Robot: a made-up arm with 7 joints.
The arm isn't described. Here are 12 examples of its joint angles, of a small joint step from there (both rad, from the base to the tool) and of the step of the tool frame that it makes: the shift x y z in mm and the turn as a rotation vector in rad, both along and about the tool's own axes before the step.
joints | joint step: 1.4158 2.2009 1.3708 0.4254 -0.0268 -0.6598 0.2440 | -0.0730 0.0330 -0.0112 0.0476 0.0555 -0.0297 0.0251
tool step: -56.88 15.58 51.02 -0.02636 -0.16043 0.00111
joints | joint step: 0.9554 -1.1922 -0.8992 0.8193 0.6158 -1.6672 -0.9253 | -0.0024 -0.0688 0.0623 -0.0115 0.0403 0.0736 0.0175
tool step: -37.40 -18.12 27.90 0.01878 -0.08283 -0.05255
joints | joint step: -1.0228 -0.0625 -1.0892 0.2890 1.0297 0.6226 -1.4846 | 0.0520 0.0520 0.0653 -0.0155 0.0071 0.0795 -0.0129
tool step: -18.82 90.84 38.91 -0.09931 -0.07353 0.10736
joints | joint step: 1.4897 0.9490 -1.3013 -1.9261 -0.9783 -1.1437 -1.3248 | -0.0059 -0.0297 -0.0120 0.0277 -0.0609 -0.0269 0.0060
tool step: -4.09 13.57 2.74 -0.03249 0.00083 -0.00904
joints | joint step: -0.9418 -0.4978 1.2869 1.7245 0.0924 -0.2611 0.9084 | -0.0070 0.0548 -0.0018 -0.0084 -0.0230 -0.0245 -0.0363
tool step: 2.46 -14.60 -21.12 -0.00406 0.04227 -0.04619
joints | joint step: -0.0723 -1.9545 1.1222 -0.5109 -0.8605 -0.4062 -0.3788 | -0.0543 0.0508 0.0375 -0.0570 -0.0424 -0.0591 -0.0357
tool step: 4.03 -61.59 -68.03 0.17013 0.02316 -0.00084
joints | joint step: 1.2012 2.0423 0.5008 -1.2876 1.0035 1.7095 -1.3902 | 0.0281 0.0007 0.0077 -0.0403 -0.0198 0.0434 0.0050
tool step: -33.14 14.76 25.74 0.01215 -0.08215 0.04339
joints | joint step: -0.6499 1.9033 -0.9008 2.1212 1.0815 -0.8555 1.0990 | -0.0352 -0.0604 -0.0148 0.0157 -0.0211 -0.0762 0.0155
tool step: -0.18 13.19 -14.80 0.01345 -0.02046 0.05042
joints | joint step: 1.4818 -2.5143 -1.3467 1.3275 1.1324 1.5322 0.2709 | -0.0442 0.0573 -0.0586 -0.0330 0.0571 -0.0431 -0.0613
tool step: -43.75 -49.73 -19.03 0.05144 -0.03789 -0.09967
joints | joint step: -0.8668 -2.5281 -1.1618 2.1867 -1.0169 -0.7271 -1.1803 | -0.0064 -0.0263 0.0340 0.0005 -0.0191 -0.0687 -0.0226
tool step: 47.62 -6.04 -45.55 0.02307 0.10883 -0.00205
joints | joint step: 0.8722 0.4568 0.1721 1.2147 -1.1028 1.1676 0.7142 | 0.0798 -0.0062 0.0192 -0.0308 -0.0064 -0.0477 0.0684
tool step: -66.14 22.54 49.36 0.02285 -0.17098 0.10575
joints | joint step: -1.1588 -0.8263 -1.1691 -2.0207 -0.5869 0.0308 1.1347 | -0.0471 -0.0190 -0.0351 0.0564 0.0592 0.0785 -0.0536
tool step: 32.08 12.15 -17.70 -0.11061 0.16367 -0.13772
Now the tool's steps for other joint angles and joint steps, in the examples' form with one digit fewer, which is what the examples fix.
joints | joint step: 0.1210 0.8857 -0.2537 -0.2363 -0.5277 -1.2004 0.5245 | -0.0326 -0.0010 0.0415 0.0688 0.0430 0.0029 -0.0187
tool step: -9.0 41.8 42.6 -0.0834 -0.0565 0.0361
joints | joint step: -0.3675 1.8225 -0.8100 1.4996 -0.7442 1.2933 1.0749 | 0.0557 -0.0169 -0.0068 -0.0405 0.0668 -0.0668 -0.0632
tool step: -92.1 25.7 31.9 -0.0772 -0.0978 -0.1376
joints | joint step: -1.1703 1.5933 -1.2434 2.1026 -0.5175 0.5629 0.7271 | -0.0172 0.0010 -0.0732 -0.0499 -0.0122 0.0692 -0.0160
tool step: 45.3 38.2 1.2 -0.0692 0.0718 0.0220
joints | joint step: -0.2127 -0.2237 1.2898 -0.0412 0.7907 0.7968 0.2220 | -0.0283 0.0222 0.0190 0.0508 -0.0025 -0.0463 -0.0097
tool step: -24.4 -14.5 2.8 -0.0238 -0.0065 -0.0673
